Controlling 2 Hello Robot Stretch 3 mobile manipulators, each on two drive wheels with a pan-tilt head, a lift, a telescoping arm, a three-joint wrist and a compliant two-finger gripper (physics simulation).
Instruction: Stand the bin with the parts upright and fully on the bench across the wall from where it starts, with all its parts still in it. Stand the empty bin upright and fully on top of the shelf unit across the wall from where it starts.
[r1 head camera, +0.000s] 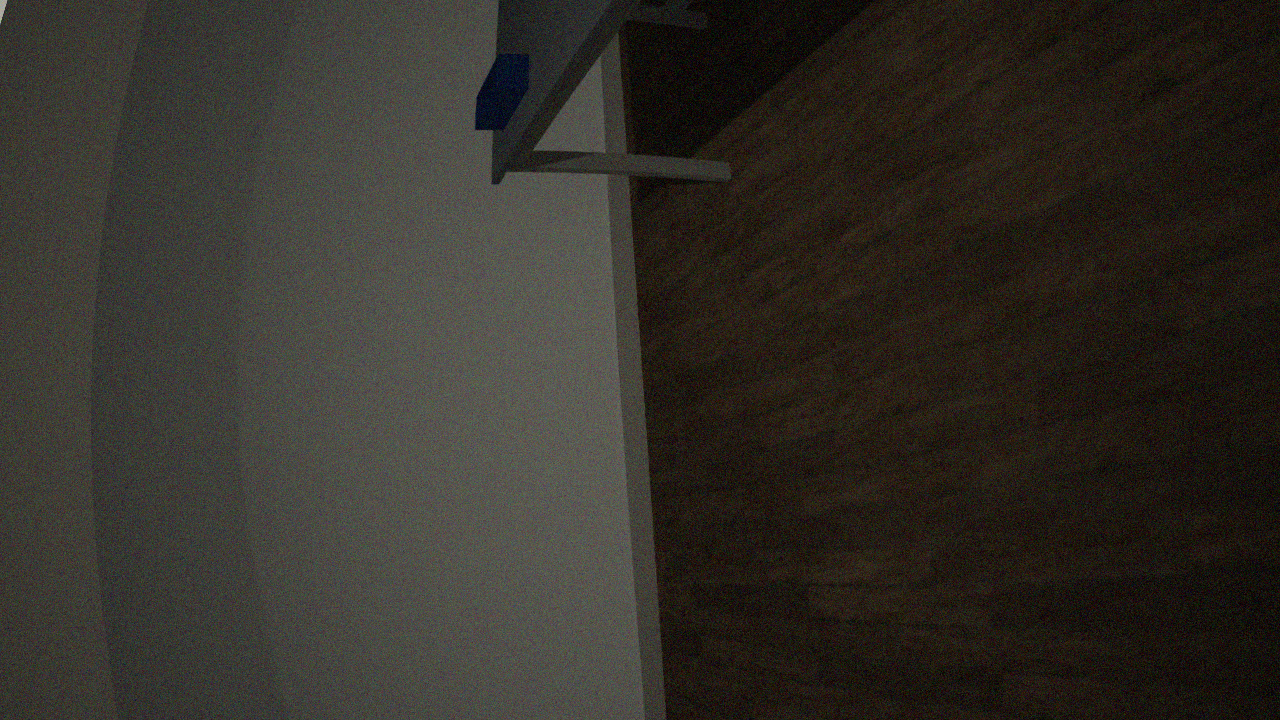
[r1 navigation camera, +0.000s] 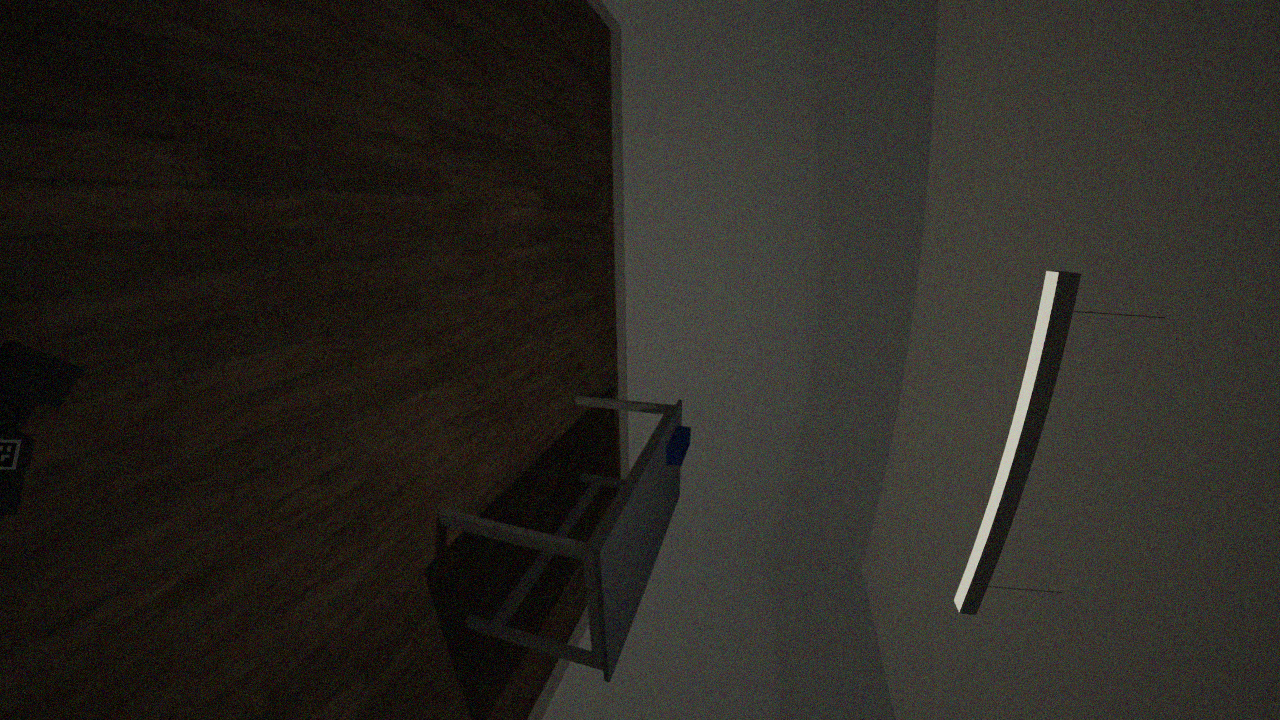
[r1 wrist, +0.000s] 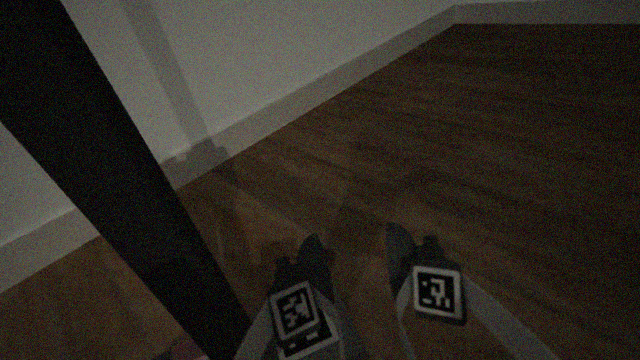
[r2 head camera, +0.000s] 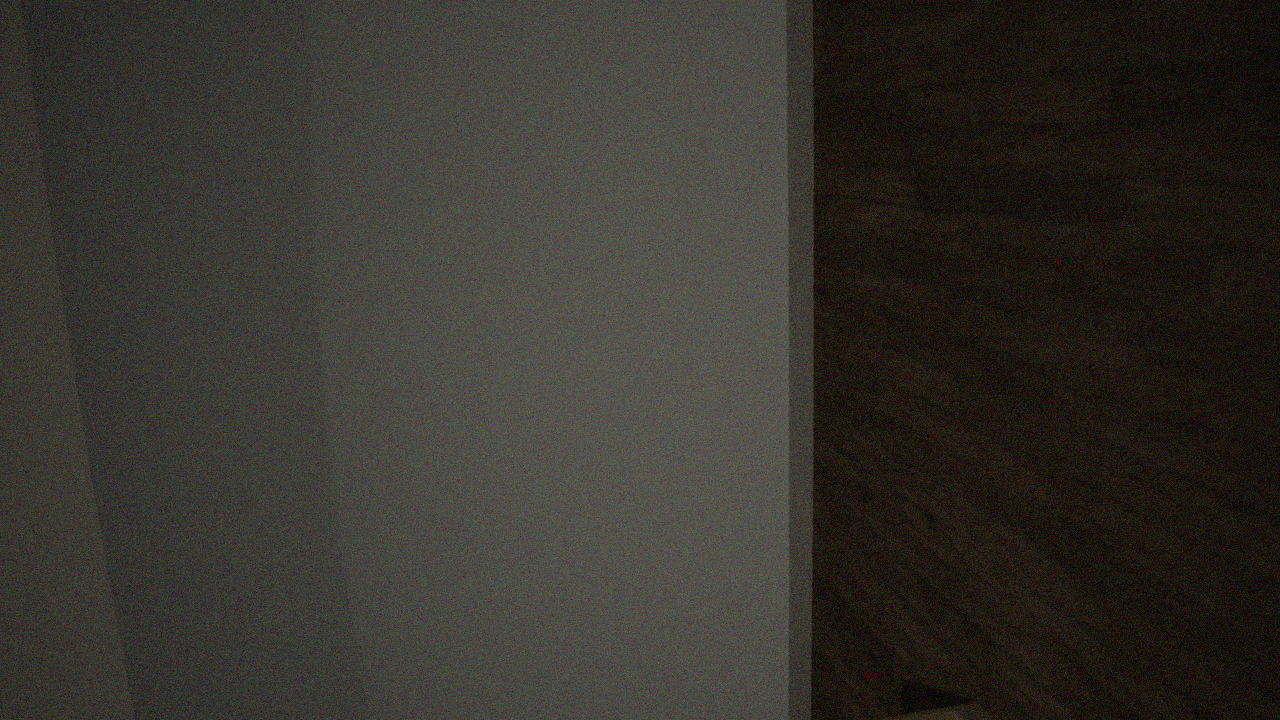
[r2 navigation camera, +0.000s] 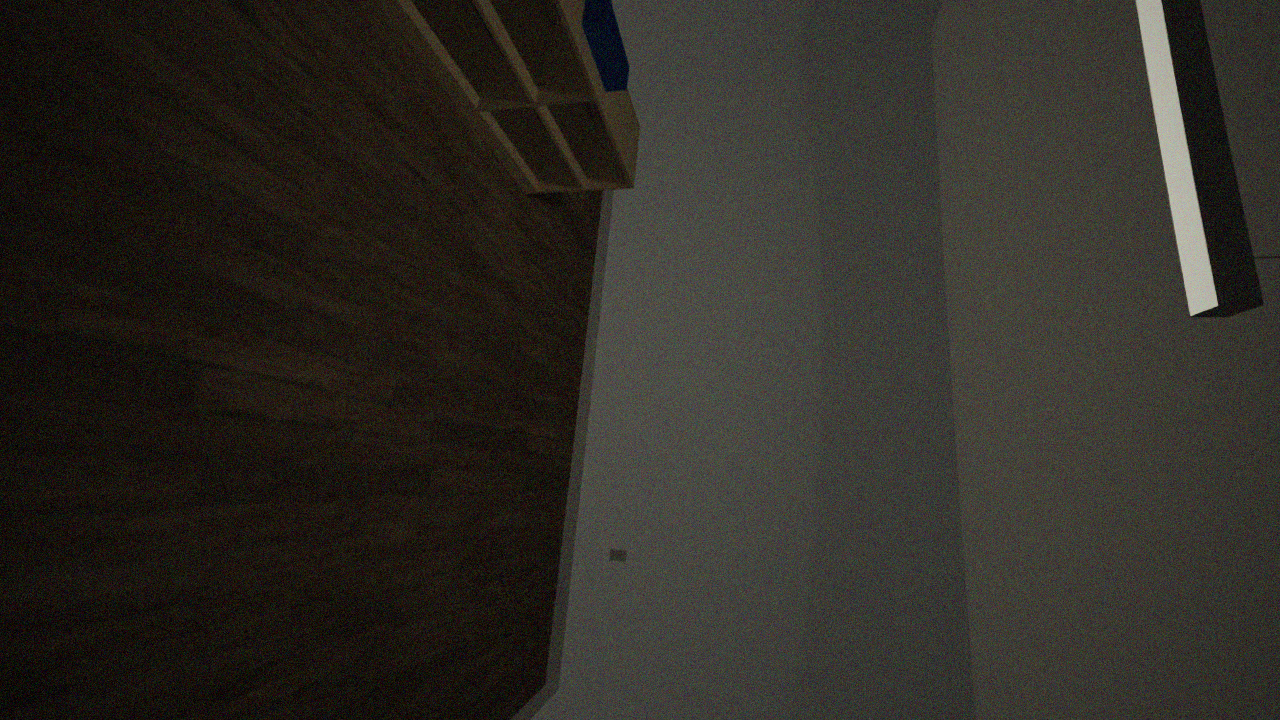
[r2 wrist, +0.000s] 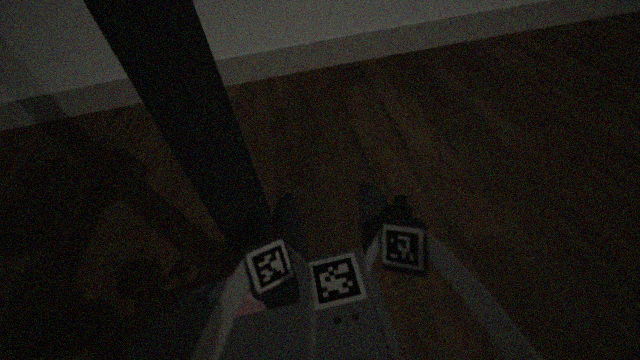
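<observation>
In r1's sideways-turned views, a dark blue bin (r1 head camera: 503, 91) (r1 navigation camera: 679, 445) stands near one end of the grey bench (r1 head camera: 553, 44) (r1 navigation camera: 637, 546). In r2's navigation view, a dark blue bin (r2 navigation camera: 606, 46) stands on top of the brown wooden shelf unit (r2 navigation camera: 622, 134), partly cut off by the frame's edge. The inside of either bin is hidden, so I cannot tell which one holds the parts. My r1 gripper (r1 wrist: 356, 242) is open, with bare space between its fingers, above the floor. My r2 gripper (r2 wrist: 327, 202) is open and empty, also above the floor. No bin shows near either gripper.
A black bar (r1 wrist: 120, 165) (r2 wrist: 185, 110) runs past each gripper, with a wall and skirting behind. A dark part with a square marker (r1 navigation camera: 8, 454) shows at the r1 navigation view's left edge. A pale brown edge (r2 head camera: 944, 713) shows low in r2's head view. Ceiling lamps (r1 navigation camera: 1015, 447) (r2 navigation camera: 1181, 170) hang overhead.
</observation>
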